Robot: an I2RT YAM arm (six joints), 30 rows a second.
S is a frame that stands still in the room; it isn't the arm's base.
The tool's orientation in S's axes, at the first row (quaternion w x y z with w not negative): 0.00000, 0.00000, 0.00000, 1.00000
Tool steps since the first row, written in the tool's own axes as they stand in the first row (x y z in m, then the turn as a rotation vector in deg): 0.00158, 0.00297, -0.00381, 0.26, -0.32, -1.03; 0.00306, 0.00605, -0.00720, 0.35, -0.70, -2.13; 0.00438, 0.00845, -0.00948, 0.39, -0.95, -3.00; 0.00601, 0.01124, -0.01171, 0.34, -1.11, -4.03; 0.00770, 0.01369, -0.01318, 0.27, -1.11, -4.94; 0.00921, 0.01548, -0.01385, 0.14, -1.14, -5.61; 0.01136, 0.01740, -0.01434, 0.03, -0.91, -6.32; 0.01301, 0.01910, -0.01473, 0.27, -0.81, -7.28; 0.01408, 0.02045, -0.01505, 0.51, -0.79, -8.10; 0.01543, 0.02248, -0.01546, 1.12, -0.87, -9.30; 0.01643, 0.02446, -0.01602, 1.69, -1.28, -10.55; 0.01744, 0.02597, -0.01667, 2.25, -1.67, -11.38; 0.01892, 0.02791, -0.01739, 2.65, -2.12, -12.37
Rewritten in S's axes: -0.00158, -0.00297, -0.00381, -0.26, 0.32, -1.03; -0.00306, -0.00605, -0.00720, -0.35, 0.70, -2.13; -0.00438, -0.00845, -0.00948, -0.39, 0.95, -3.00; -0.00601, -0.01124, -0.01171, -0.34, 1.11, -4.03; -0.00770, -0.01369, -0.01318, -0.27, 1.11, -4.94; -0.00921, -0.01548, -0.01385, -0.14, 1.14, -5.61; -0.01136, -0.01740, -0.01434, -0.03, 0.91, -6.32; -0.01301, -0.01910, -0.01473, -0.27, 0.81, -7.28; -0.01408, -0.02045, -0.01505, -0.51, 0.79, -8.10; -0.01543, -0.02248, -0.01546, -1.12, 0.87, -9.30; -0.01643, -0.02446, -0.01602, -1.69, 1.28, -10.55; -0.01744, -0.02597, -0.01667, -2.25, 1.67, -11.38; -0.01892, -0.02791, -0.01739, -2.65, 2.12, -12.37
